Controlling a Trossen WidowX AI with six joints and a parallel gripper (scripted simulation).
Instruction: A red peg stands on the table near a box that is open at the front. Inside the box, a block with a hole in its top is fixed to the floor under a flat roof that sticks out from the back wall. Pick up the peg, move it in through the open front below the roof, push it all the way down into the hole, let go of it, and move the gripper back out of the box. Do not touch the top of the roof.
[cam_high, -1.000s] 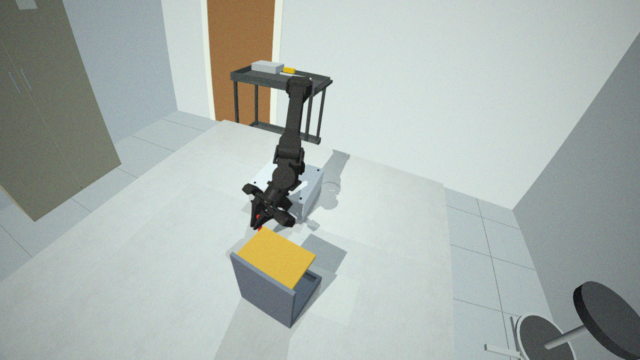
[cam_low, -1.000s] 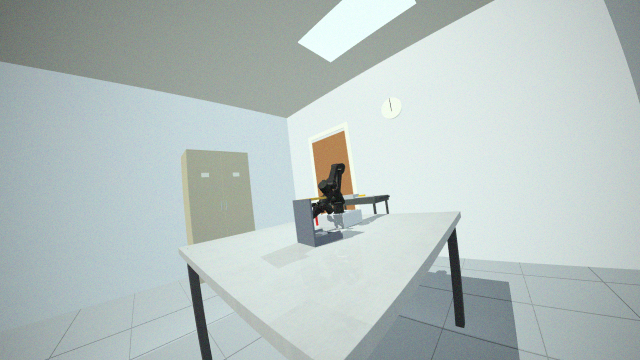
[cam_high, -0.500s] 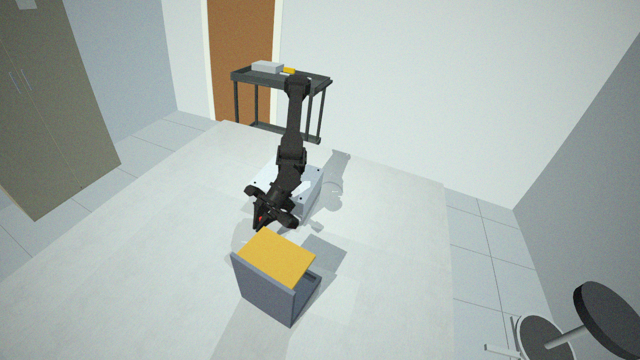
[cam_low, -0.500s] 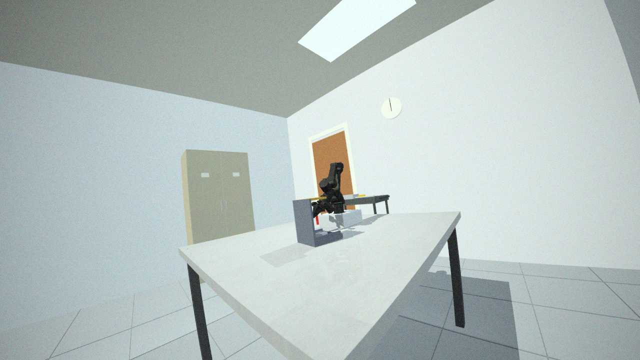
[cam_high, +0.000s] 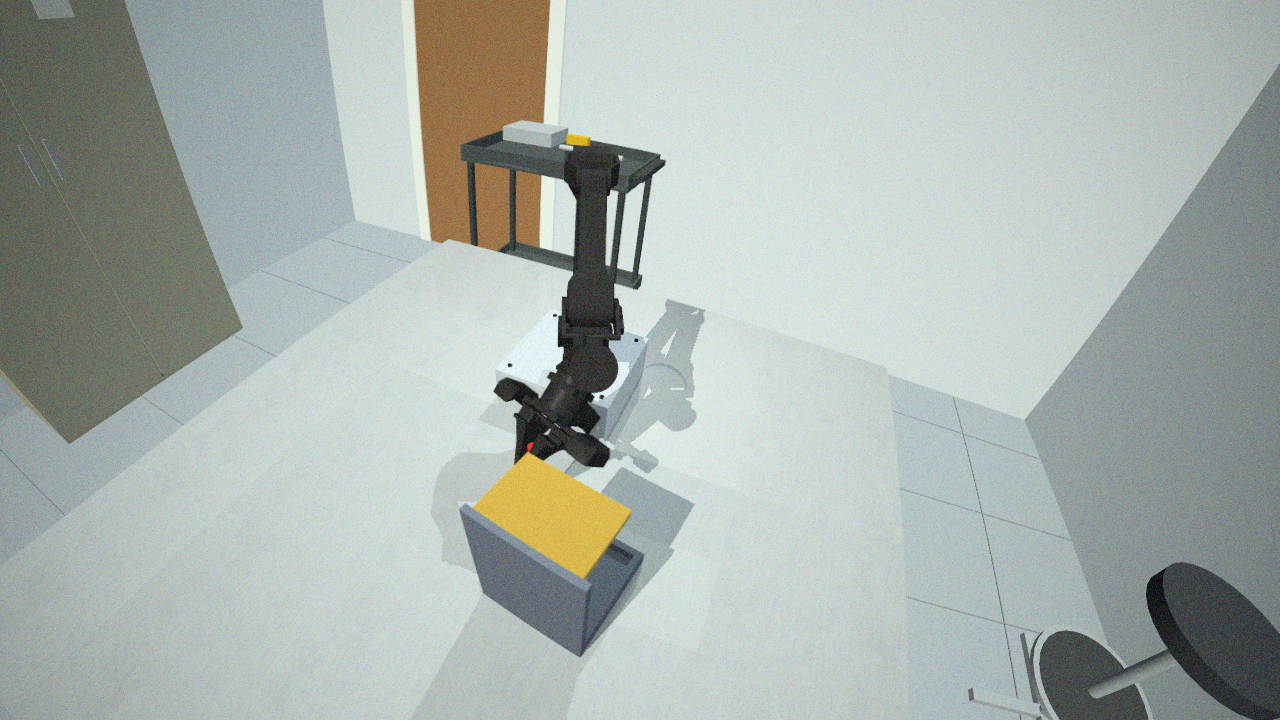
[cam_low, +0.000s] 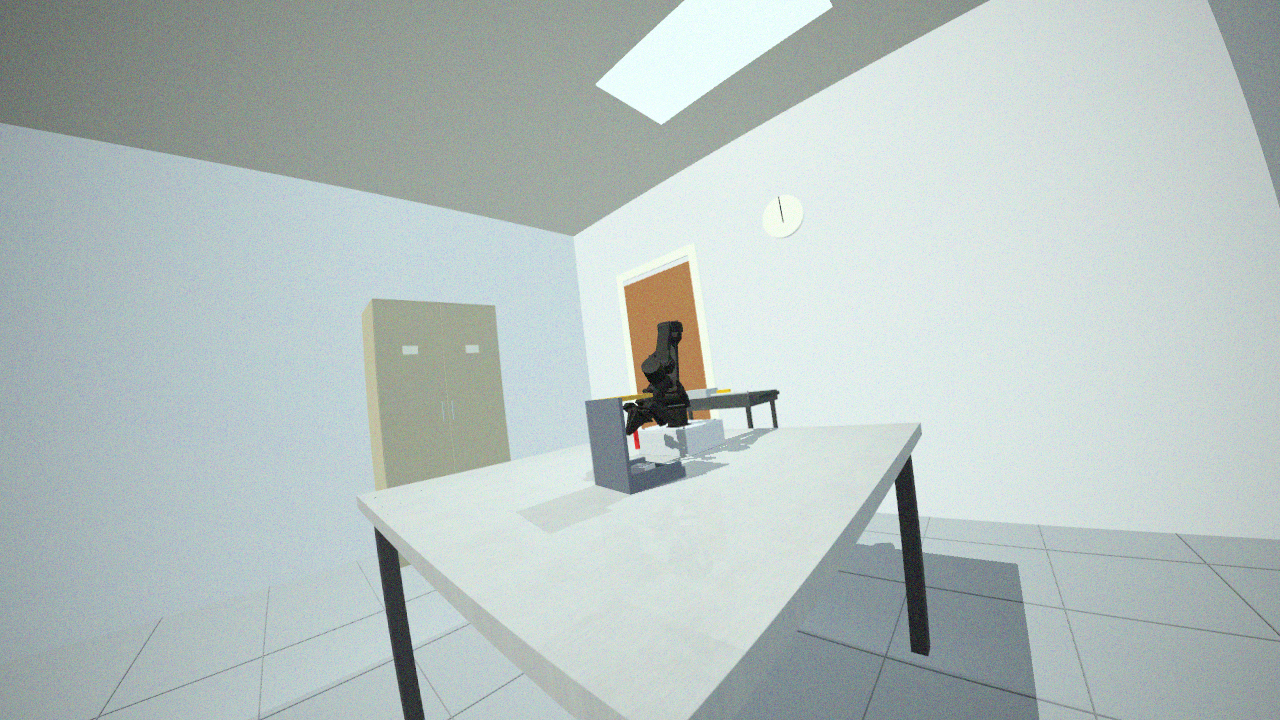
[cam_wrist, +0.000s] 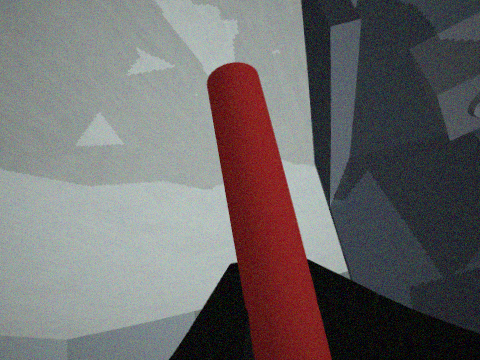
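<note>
My gripper tip is 8 cm short of the yellow roof, 12 cm to the right of it and 11 cm below it. Also, from my gripper tip: red peg (3 cm behind).
</note>
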